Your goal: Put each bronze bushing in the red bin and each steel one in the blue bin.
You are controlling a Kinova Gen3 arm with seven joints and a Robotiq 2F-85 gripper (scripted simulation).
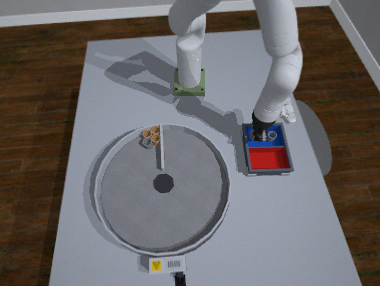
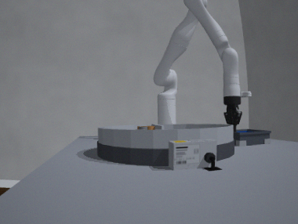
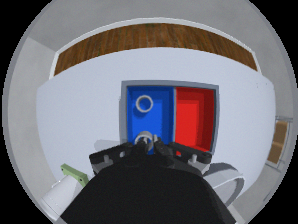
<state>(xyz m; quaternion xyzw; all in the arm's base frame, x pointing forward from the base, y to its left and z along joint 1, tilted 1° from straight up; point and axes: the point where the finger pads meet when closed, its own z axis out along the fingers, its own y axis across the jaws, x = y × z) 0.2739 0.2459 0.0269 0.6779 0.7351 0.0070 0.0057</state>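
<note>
The bin lies 40 mm ahead of my hand, 40 mm to the left of it and 30 mm below it. The rest, counted from my hand: round grey turntable 190 mm ahead, 310 mm to the right.
</note>
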